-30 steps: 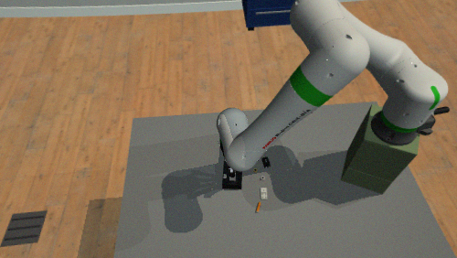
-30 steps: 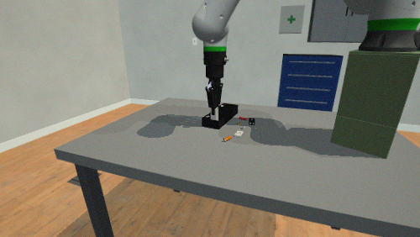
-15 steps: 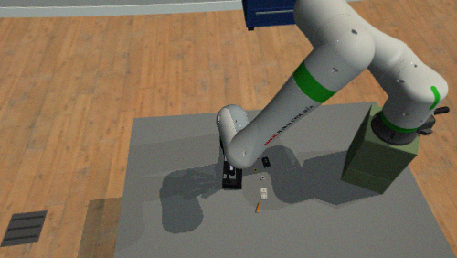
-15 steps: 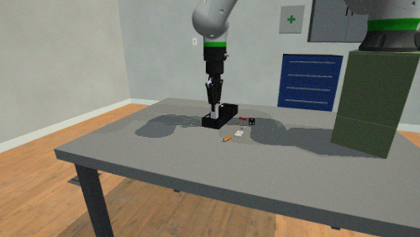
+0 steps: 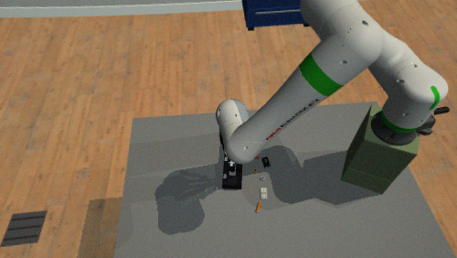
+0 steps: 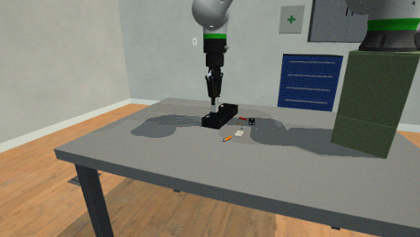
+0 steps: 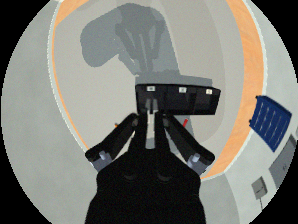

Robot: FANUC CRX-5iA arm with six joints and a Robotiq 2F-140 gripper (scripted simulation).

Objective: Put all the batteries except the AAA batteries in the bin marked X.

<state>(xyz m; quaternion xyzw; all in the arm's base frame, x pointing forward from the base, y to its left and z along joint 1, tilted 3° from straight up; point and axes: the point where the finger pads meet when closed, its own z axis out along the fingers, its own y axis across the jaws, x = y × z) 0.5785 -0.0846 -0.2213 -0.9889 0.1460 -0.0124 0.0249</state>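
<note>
My gripper is now 17 cm past the black block battery, 9 cm above it and 4 cm to the left of it. From my hand the other things lie so: tiny round thing 11 cm behind, 9 cm below, 2 cm to the right; then grey cell 13 cm behind, 9 cm below, 2 cm to the left; then bin strip 8 cm to the right, 7 cm below, 2 cm behind.
</note>
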